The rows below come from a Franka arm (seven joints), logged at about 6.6 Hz.
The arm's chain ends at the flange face. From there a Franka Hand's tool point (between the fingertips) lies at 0.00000 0.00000 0.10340 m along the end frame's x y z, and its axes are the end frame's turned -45 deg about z.
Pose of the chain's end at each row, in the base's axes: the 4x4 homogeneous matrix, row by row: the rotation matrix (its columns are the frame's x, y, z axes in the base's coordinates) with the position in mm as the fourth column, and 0 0 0 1 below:
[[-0.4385 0.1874 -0.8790 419.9], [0.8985 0.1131 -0.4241 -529.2], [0.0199 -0.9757 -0.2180 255.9], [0 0 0 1]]
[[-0.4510 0.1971 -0.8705 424.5], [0.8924 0.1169 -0.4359 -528.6], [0.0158 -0.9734 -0.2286 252.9], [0 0 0 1]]
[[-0.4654 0.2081 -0.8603 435.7], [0.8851 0.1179 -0.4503 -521.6], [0.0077 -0.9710 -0.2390 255.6], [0 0 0 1]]
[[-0.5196 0.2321 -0.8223 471.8], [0.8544 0.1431 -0.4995 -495.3], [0.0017 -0.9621 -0.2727 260.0], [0 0 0 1]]
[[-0.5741 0.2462 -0.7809 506.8], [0.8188 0.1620 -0.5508 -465.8], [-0.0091 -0.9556 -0.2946 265.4], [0 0 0 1]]
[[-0.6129 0.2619 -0.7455 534.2], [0.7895 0.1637 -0.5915 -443.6], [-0.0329 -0.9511 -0.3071 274.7], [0 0 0 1]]
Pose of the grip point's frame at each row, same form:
[[-0.4426 -0.1776 -0.8790 329.0], [0.5554 0.7153 -0.4241 -573.1], [0.7040 -0.6759 -0.2180 233.4], [0 0 0 1]]
[[-0.4583 -0.1795 -0.8705 334.5], [0.5484 0.7137 -0.4359 -573.7], [0.6995 -0.6771 -0.2286 229.3], [0 0 0 1]]
[[-0.4762 -0.1819 -0.8603 346.7], [0.5425 0.7092 -0.4503 -568.2], [0.6920 -0.6812 -0.2390 230.9], [0 0 0 1]]
[[-0.5315 -0.2033 -0.8223 386.8], [0.5030 0.7053 -0.4995 -546.9], [0.6815 -0.6791 -0.2727 231.8], [0 0 0 1]]
[[-0.5800 -0.2319 -0.7809 426.1], [0.4644 0.6935 -0.5508 -522.8], [0.6693 -0.6821 -0.2946 234.9], [0 0 0 1]]
[[-0.6186 -0.2482 -0.7455 457.1], [0.4425 0.6740 -0.5915 -504.8], [0.6493 -0.6958 -0.3071 242.9], [0 0 0 1]]

